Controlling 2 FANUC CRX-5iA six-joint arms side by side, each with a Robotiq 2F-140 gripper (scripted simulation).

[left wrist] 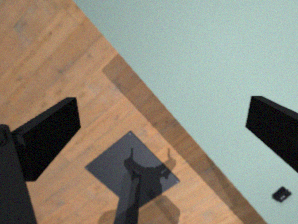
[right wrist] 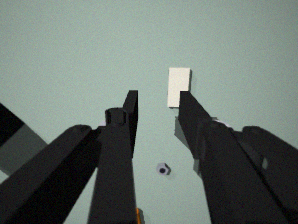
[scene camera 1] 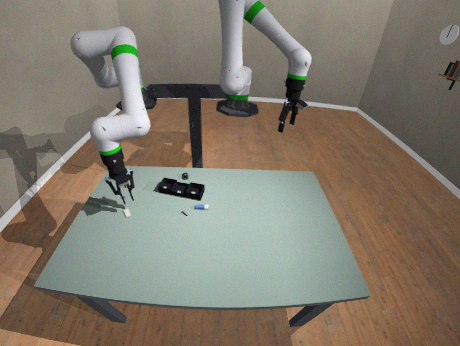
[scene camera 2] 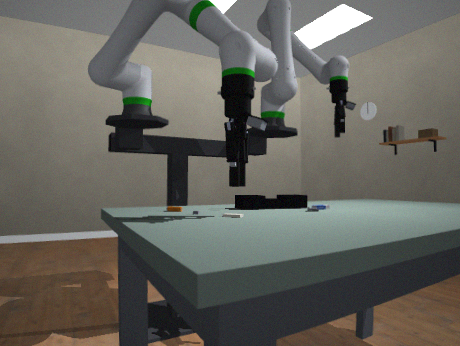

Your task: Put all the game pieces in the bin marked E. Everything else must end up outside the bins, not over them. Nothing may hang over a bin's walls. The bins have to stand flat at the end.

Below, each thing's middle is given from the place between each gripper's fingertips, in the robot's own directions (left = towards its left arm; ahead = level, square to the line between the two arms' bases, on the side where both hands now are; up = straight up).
Labels:
Right now the joined black bins [scene camera 2: 245, 202] is 19 cm behind my right hand, 22 cm to the left of it and 9 cm below it.
Now: left hand 250 mm short of the joined black bins, 550 mm to the left of it and 330 mm above it.

